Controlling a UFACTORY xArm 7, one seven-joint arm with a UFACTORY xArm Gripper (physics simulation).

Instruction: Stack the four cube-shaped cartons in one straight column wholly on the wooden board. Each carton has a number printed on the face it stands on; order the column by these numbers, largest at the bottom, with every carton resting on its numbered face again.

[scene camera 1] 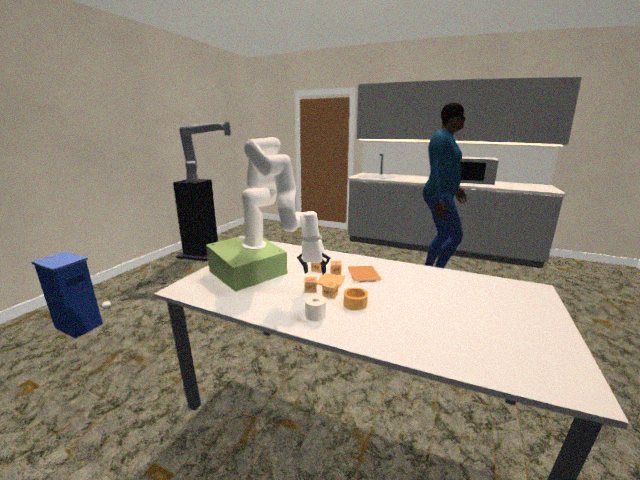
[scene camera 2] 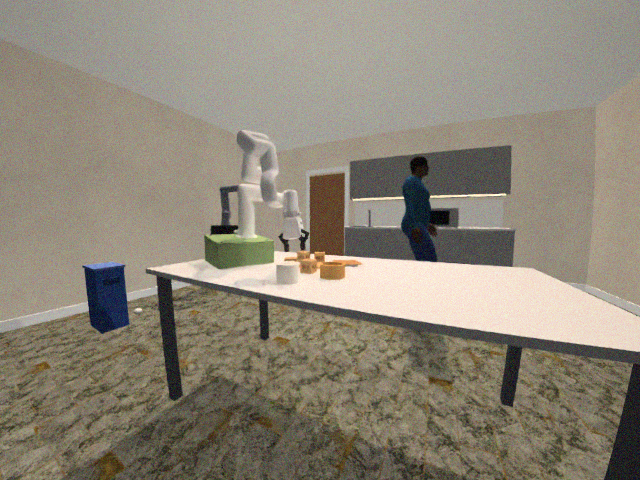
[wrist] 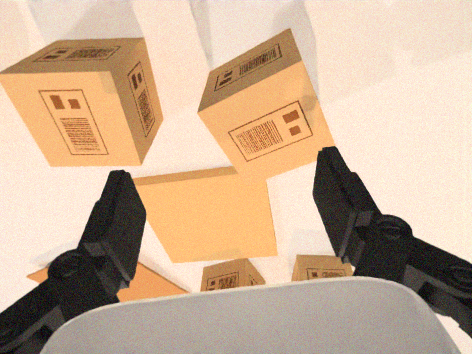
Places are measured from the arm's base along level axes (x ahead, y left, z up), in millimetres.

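Pixels of known places: gripper, fingertip midpoint: [scene camera 1: 315,273] [scene camera 2: 295,251] [wrist: 226,181]; arm's base at its link origin: [scene camera 1: 253,245] [scene camera 2: 246,237].
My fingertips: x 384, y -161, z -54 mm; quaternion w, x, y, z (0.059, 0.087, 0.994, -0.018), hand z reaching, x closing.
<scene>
For each thing: its top centre in the pictures, then the offset to it from my fingertips. "pt": a spot on its surface instead.
- wooden board at its top centre: [wrist: 210,225] [scene camera 1: 331,279] dx +55, dy +118, dz -79 mm
- flat orange square at a spot on its surface: [wrist: 150,285] pt dx +170, dy +220, dz -81 mm
- orange ring-shaped bowl at its top centre: [scene camera 2: 332,263] [scene camera 1: 355,293] dx +205, dy -84, dz -35 mm
- white cylinder at its top centre: [scene camera 2: 287,263] [scene camera 1: 315,300] dx +55, dy -213, dz -17 mm
Four cube-shaped cartons stand apart around the wooden board [scene camera 1: 331,279] [wrist: 215,220]. In scene camera 1, two cartons [scene camera 1: 315,267] [scene camera 1: 336,267] are behind it, one carton [scene camera 1: 310,284] is at its left and one carton [scene camera 1: 329,291] at its front. In the wrist view, two large cartons [wrist: 80,120] [wrist: 265,120] are at the top; the right one overlaps the board's edge in view. Two more cartons [wrist: 222,277] [wrist: 320,267] are partly cut off below. The printed numbers are hidden. My gripper [scene camera 1: 315,270] [scene camera 2: 295,250] [wrist: 226,181] is open and empty above the carton area.
A flat orange square [scene camera 1: 364,273] [scene camera 2: 347,262] [wrist: 150,285] lies right of the board. An orange ring-shaped bowl [scene camera 1: 355,298] [scene camera 2: 332,270] and a white cylinder [scene camera 1: 315,308] [scene camera 2: 287,273] stand near the front cartons. The green base block [scene camera 1: 247,263] is at the left.
</scene>
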